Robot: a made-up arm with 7 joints. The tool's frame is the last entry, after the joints.
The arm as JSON. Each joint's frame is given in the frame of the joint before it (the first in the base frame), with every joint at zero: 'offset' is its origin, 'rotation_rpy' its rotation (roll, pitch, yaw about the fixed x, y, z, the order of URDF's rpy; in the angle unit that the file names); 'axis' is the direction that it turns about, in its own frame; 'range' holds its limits. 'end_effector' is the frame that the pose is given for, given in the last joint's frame.
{
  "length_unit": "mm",
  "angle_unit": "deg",
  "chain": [
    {
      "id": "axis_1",
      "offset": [
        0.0,
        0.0,
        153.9
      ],
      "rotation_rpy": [
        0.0,
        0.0,
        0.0
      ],
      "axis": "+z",
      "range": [
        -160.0,
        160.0
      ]
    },
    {
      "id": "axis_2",
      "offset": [
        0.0,
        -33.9,
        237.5
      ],
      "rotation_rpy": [
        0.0,
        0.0,
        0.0
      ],
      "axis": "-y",
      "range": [
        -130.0,
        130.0
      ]
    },
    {
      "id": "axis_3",
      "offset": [
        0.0,
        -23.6,
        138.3
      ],
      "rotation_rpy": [
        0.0,
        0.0,
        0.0
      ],
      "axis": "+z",
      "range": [
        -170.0,
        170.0
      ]
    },
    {
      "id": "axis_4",
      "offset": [
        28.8,
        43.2,
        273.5
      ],
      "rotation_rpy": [
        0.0,
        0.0,
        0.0
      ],
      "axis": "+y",
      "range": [
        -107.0,
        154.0
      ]
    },
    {
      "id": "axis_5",
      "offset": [
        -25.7,
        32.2,
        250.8
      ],
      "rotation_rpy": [
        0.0,
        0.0,
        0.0
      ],
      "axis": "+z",
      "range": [
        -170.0,
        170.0
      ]
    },
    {
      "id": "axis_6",
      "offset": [
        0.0,
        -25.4,
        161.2
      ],
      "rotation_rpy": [
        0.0,
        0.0,
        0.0
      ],
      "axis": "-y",
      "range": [
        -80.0,
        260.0
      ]
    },
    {
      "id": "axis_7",
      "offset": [
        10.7,
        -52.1,
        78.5
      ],
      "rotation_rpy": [
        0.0,
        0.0,
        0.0
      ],
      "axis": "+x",
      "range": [
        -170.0,
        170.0
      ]
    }
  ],
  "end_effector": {
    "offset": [
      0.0,
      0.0,
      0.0
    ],
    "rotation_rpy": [
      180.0,
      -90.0,
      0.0
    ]
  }
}
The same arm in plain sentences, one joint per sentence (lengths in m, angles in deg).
The arm has seven revolute joints in a row. What follows holds with every joint at zero, and every direction is one of the base frame's.
The first joint is mounted 0.1539 m along +z from the base frame's origin and rotates about +z, from -160.00 to 160.00 deg.
The second joint is mounted 0.0339 m along -y and 0.2375 m along +z from the first joint and rotates about -y, from -130.00 to 130.00 deg.
The third joint is mounted 0.0236 m along -y and 0.1383 m along +z from the second joint and rotates about +z, from -170.00 to 170.00 deg.
The fourth joint is mounted 0.0288 m along +x and 0.0432 m along +y and 0.2735 m along +z from the third joint and rotates about +y, from -107.00 to 154.00 deg.
The fifth joint is mounted 0.0257 m along -x and 0.0322 m along +y and 0.2508 m along +z from the fourth joint and rotates about +z, from -170.00 to 170.00 deg.
The sixth joint is mounted 0.0254 m along -y and 0.1612 m along +z from the fifth joint and rotates about -y, from -80.00 to 260.00 deg.
The seventh joint is mounted 0.0107 m along +x and 0.0521 m along -y and 0.0785 m along +z from the sixth joint and rotates about +x, from -170.00 to 170.00 deg.
The tool frame, which is the frame that the pose is given for, is mounted at the same point as the seventh joint; its axes are the base frame's turned by roll 180.00, pitch -90.00 and yaw 0.00 deg (as in URDF: about the fixed x, then y, then z).

